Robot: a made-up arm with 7 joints.
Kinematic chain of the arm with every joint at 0, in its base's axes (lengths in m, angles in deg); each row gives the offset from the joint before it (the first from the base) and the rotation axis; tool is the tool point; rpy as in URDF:
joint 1: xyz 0 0 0.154 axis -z
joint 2: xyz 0 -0.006 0.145 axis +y
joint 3: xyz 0 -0.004 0.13 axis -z
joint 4: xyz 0 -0.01 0.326 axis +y
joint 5: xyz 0 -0.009 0.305 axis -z
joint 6: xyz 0 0 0.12 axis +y
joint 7: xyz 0 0 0.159 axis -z
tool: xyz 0 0 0 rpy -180 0 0
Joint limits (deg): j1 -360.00..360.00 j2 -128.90..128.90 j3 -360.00..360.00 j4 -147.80..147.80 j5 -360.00..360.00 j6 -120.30..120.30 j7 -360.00..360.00
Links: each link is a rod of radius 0.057 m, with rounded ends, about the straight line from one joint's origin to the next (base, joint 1, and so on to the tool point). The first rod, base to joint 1, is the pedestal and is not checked.
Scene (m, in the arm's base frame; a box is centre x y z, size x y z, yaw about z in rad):
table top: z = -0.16
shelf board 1: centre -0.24 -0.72 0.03 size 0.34 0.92 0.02 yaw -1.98
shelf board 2: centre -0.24 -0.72 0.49 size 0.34 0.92 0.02 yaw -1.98
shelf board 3: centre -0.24 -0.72 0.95 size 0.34 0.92 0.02 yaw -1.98
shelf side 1: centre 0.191 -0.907 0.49 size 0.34 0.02 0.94 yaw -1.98
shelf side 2: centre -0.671 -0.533 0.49 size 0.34 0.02 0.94 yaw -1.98
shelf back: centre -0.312 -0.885 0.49 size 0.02 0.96 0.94 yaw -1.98
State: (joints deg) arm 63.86 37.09 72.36 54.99 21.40 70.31 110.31
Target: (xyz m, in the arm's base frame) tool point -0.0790 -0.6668 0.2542
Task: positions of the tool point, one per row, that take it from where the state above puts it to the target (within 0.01 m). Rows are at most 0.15 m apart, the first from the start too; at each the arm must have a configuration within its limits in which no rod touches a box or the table.
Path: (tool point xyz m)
1: -0.1407 -0.5927 0.6979
2: -0.0396 -0.5662 0.6528
3: 0.0538 -0.5197 0.6132
4: 0.1337 -0.4560 0.5806
5: 0.1960 -0.3798 0.5554
6: 0.2385 -0.2970 0.5374
7: 0.2098 -0.3481 0.4765
8: 0.1621 -0.3951 0.4077
9: 0.0964 -0.4294 0.3328
10: 0.0179 -0.4434 0.2542
11: -0.0268 -0.5591 0.2498
12: -0.0789 -0.6668 0.2542

